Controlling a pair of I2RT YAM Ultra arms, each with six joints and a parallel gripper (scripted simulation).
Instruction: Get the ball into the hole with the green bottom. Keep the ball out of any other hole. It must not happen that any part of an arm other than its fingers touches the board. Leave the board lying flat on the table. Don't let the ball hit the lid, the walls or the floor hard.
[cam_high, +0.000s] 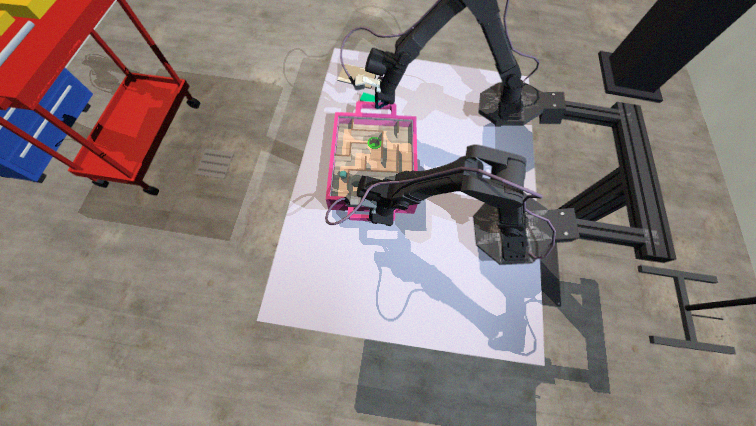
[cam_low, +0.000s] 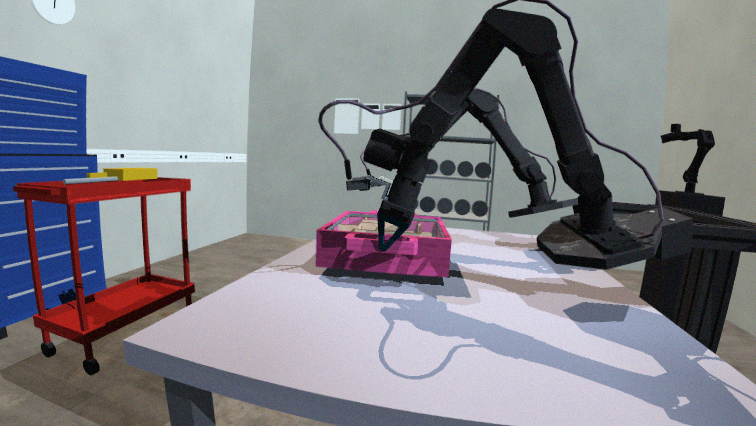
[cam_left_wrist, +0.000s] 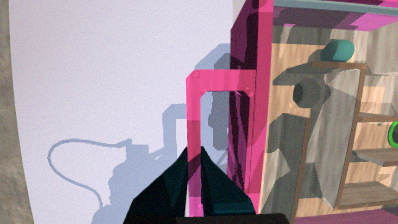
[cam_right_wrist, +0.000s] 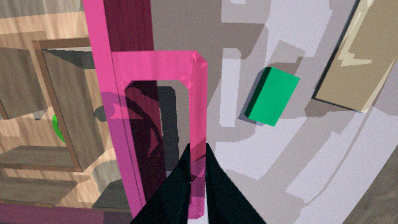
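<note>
My right gripper is now 5 cm short of the green block, 10 cm to the left of it and 8 cm above it. Also, from my right hand: beige card (12 cm ahead, 23 cm to the right, 9 cm below); then pink-framed maze board (2 cm behind, 23 cm to the left, 3 cm below).
</note>
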